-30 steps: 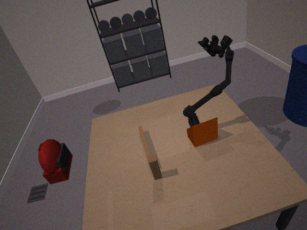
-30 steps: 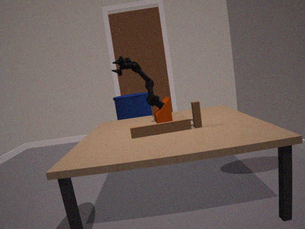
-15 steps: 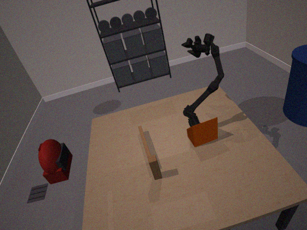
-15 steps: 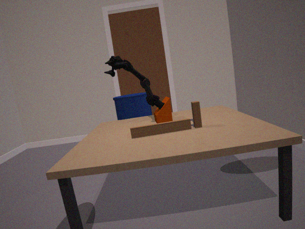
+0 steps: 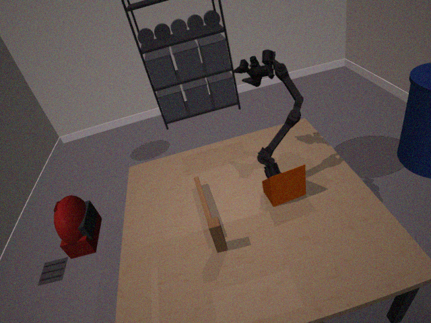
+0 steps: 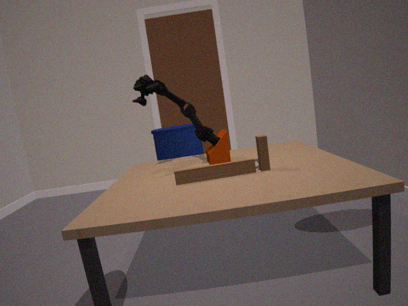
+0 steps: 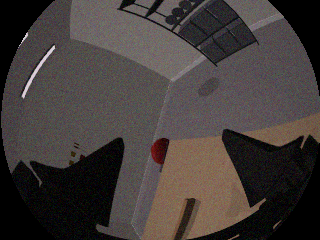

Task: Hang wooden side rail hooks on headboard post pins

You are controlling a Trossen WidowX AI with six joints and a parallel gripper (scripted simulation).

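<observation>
My gripper tip is 38 cm short of the headboard post, 66 cm to the right of it and 42 cm above it.
</observation>
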